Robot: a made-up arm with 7 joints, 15 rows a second.
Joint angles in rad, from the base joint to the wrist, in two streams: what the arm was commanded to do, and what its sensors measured. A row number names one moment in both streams.
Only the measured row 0 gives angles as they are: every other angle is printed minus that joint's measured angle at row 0.
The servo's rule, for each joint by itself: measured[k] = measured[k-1] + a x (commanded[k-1-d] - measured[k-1]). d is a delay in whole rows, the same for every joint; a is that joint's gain. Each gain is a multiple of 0.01, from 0.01 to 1. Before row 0 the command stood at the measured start. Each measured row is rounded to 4 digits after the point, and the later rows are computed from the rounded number. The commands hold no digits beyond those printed.
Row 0, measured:
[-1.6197 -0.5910 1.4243 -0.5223 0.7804 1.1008 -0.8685]
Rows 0 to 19, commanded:
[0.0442 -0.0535 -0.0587 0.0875 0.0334 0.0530 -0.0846]
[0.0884 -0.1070 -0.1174 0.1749 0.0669 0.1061 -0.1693]
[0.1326 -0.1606 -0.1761 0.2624 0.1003 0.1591 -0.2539]
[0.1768 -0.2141 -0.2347 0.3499 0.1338 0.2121 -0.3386]
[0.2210 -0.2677 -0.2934 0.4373 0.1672 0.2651 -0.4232]
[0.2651 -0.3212 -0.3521 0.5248 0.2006 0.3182 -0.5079]
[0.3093 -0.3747 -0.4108 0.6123 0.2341 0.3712 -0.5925]
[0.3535 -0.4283 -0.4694 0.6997 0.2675 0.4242 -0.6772]
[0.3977 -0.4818 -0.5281 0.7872 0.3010 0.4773 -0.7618]
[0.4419 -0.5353 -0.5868 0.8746 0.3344 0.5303 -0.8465]
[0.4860 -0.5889 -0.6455 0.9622 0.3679 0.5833 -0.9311]
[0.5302 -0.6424 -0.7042 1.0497 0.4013 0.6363 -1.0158]
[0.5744 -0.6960 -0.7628 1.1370 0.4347 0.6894 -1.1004]
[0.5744 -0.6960 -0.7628 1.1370 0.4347 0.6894 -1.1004]
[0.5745 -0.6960 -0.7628 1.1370 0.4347 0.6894 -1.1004]
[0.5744 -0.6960 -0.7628 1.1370 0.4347 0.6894 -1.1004]
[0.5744 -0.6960 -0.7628 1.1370 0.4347 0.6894 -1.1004]
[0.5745 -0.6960 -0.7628 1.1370 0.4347 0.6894 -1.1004]
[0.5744 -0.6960 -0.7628 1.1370 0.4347 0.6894 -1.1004]
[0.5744 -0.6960 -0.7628 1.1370 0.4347 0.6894 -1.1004]
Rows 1 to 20, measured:
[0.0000 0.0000 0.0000 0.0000 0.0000 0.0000 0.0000]
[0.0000 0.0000 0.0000 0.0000 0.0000 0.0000 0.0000]
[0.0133 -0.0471 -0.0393 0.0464 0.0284 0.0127 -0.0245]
[0.0358 -0.0998 -0.0916 0.1145 0.0611 0.0351 -0.0665]
[0.0648 -0.1533 -0.1482 0.1929 0.0944 0.0649 -0.1208]
[0.0984 -0.2068 -0.2062 0.2761 0.1279 0.1002 -0.1840]
[0.1352 -0.2604 -0.2646 0.3615 0.1613 0.1398 -0.2534]
[0.1742 -0.3139 -0.3232 0.4480 0.1947 0.1826 -0.3272]
[0.2147 -0.3674 -0.3819 0.5351 0.2282 0.2279 -0.4041]
[0.2563 -0.4210 -0.4405 0.6223 0.2616 0.2750 -0.4833]
[0.2987 -0.4745 -0.4992 0.7097 0.2951 0.3236 -0.5641]
[0.3417 -0.5280 -0.5579 0.7971 0.3285 0.3732 -0.6460]
[0.3850 -0.5816 -0.6166 0.8846 0.3620 0.4236 -0.7287]
[0.4286 -0.6351 -0.6753 0.9721 0.3954 0.4746 -0.8120]
[0.4723 -0.6887 -0.7339 1.0595 0.4288 0.5262 -0.8956]
[0.5029 -0.6951 -0.7533 1.1006 0.4338 0.5654 -0.9550]
[0.5244 -0.6959 -0.7597 1.1199 0.4346 0.5952 -0.9972]
[0.5394 -0.6960 -0.7618 1.1290 0.4347 0.6178 -1.0271]
[0.5499 -0.6960 -0.7625 1.1332 0.4347 0.6350 -1.0484]
[0.5573 -0.6960 -0.7627 1.1352 0.4347 0.6481 -1.0635]
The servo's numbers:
d 2
a 0.30 0.88 0.67 0.53 0.85 0.24 0.29

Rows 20 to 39, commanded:
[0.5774 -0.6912 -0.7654 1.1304 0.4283 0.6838 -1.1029]
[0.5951 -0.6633 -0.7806 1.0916 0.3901 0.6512 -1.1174]
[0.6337 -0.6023 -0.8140 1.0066 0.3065 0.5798 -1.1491]
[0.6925 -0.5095 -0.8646 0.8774 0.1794 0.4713 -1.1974]
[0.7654 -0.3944 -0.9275 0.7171 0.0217 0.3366 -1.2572]
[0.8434 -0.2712 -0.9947 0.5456 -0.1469 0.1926 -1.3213]
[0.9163 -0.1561 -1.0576 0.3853 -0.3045 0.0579 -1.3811]
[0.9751 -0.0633 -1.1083 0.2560 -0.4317 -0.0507 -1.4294]
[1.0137 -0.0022 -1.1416 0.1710 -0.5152 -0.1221 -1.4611]
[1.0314 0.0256 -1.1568 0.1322 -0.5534 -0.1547 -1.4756]
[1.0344 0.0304 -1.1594 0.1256 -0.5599 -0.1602 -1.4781]
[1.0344 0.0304 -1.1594 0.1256 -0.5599 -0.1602 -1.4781]
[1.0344 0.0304 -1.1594 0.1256 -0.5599 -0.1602 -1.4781]
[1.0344 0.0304 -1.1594 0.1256 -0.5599 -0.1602 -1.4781]
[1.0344 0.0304 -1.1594 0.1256 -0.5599 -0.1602 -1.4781]
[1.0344 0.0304 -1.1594 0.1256 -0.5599 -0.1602 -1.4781]
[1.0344 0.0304 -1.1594 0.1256 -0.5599 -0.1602 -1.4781]
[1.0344 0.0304 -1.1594 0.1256 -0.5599 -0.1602 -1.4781]
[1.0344 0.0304 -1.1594 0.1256 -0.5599 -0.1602 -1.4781]
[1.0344 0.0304 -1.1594 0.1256 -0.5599 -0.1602 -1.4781]
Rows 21 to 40, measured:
[0.5624 -0.6960 -0.7628 1.1362 0.4347 0.6580 -1.0742]
[0.5660 -0.6960 -0.7628 1.1366 0.4347 0.6655 -1.0818]
[0.5694 -0.6918 -0.7645 1.1333 0.4293 0.6699 -1.0879]
[0.5771 -0.6667 -0.7753 1.1112 0.3960 0.6654 -1.0965]
[0.5941 -0.6100 -0.8012 1.0558 0.3199 0.6449 -1.1118]
[0.6236 -0.5216 -0.8437 0.9612 0.2005 0.6032 -1.1366]
[0.6661 -0.4097 -0.8998 0.8318 0.0485 0.5392 -1.1716]
[0.7193 -0.2878 -0.9634 0.6801 -0.1176 0.4560 -1.2150]
[0.7784 -0.1719 -1.0265 0.5239 -0.2765 0.3605 -1.2632]
[0.8374 -0.0763 -1.0813 0.3819 -0.4084 0.2618 -1.3114]
[0.8903 -0.0111 -1.1217 0.2701 -0.4992 0.1697 -1.3548]
[0.9326 0.0212 -1.1452 0.1970 -0.5453 0.0918 -1.3898]
[0.9631 0.0293 -1.1547 0.1592 -0.5577 0.0313 -1.4154]
[0.9845 0.0303 -1.1578 0.1414 -0.5596 -0.0147 -1.4336]
[0.9995 0.0304 -1.1589 0.1330 -0.5599 -0.0496 -1.4465]
[1.0100 0.0304 -1.1592 0.1291 -0.5599 -0.0761 -1.4557]
[1.0173 0.0304 -1.1593 0.1272 -0.5599 -0.0963 -1.4622]
[1.0224 0.0304 -1.1594 0.1264 -0.5599 -0.1116 -1.4668]
[1.0260 0.0304 -1.1594 0.1260 -0.5599 -0.1233 -1.4701]
[1.0285 0.0304 -1.1594 0.1258 -0.5599 -0.1322 -1.4724]

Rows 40 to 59, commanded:
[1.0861 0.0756 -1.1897 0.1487 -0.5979 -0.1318 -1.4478]
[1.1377 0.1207 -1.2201 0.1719 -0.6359 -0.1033 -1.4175]
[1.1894 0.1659 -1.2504 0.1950 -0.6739 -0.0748 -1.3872]
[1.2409 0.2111 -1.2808 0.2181 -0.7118 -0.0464 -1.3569]
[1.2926 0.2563 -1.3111 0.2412 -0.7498 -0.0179 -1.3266]
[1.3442 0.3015 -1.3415 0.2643 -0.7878 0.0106 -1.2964]
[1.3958 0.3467 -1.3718 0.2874 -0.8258 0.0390 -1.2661]
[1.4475 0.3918 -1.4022 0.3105 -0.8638 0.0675 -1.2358]
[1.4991 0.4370 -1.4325 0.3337 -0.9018 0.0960 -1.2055]
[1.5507 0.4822 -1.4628 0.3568 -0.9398 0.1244 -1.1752]
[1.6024 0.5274 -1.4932 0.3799 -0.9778 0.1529 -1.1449]
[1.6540 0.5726 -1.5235 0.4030 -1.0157 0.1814 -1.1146]
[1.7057 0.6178 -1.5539 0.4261 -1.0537 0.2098 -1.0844]
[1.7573 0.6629 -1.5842 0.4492 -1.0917 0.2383 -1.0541]
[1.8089 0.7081 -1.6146 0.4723 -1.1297 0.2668 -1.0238]
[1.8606 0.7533 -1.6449 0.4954 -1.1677 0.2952 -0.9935]
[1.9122 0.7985 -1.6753 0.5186 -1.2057 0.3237 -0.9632]
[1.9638 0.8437 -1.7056 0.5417 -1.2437 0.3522 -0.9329]
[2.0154 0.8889 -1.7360 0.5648 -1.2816 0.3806 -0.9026]
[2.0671 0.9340 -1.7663 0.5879 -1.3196 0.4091 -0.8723]
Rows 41 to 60, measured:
[1.0303 0.0304 -1.1594 0.1257 -0.5599 -0.1389 -1.4741]
[1.0315 0.0304 -1.1594 0.1256 -0.5599 -0.1440 -1.4753]
[1.0479 0.0702 -1.1797 0.1378 -0.5922 -0.1411 -1.4673]
[1.0748 0.1146 -1.2068 0.1559 -0.6293 -0.1320 -1.4529]
[1.1092 0.1597 -1.2360 0.1766 -0.6672 -0.1183 -1.4338]
[1.1487 0.2049 -1.2660 0.1986 -0.7051 -0.1010 -1.4115]
[1.1919 0.2501 -1.2962 0.2212 -0.7431 -0.0811 -1.3869]
[1.2376 0.2953 -1.3266 0.2440 -0.7811 -0.0591 -1.3607]
[1.2851 0.3405 -1.3569 0.2670 -0.8191 -0.0356 -1.3333]
[1.3338 0.3856 -1.3873 0.2901 -0.8571 -0.0109 -1.3050]
[1.3834 0.4308 -1.4176 0.3132 -0.8951 0.0148 -1.2761]
[1.4336 0.4760 -1.4479 0.3363 -0.9331 0.0411 -1.2468]
[1.4842 0.5212 -1.4783 0.3594 -0.9711 0.0679 -1.2172]
[1.5351 0.5664 -1.5086 0.3825 -1.0090 0.0951 -1.1874]
[1.5863 0.6116 -1.5390 0.4056 -1.0470 0.1226 -1.1575]
[1.6376 0.6567 -1.5693 0.4287 -1.0850 0.1504 -1.1275]
[1.6890 0.7019 -1.5997 0.4518 -1.1230 0.1783 -1.0974]
[1.7405 0.7471 -1.6300 0.4749 -1.1610 0.2064 -1.0673]
[1.7920 0.7923 -1.6604 0.4981 -1.1990 0.2346 -1.0371]
[1.8435 0.8375 -1.6907 0.5212 -1.2370 0.2628 -1.0069]

